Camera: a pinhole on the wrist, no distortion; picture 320 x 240 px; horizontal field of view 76.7 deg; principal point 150.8 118.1 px. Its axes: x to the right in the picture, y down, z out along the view. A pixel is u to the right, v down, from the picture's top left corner.
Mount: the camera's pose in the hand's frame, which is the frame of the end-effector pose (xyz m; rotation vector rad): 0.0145 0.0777 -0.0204 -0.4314 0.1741 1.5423
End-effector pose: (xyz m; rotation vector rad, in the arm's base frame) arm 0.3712 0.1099 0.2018 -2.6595 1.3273 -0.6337
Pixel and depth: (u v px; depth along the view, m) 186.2 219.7 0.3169
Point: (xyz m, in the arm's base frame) 0.1800 0.0894 -0.1275
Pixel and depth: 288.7 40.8 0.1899
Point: 0.2501 -0.1146 0.0422
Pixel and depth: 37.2 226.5 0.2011
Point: 0.3464 0.1647 -0.0223
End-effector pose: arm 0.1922 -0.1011 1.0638 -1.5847 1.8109 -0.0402
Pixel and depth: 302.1 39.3 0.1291
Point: 0.0443 -0.0600 0.8890
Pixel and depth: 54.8 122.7 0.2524
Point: 0.2726 0.0514 0.8642
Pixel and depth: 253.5 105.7 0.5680
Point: -0.0771 0.2289 0.5265
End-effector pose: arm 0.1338 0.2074 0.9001 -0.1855 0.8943 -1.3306
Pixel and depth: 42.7 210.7 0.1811
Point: 0.2869 0.2500 1.0255
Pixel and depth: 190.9 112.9 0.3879
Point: 0.5581 0.2090 0.9457
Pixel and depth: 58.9 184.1 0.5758
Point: 0.5508 0.2543 1.3781
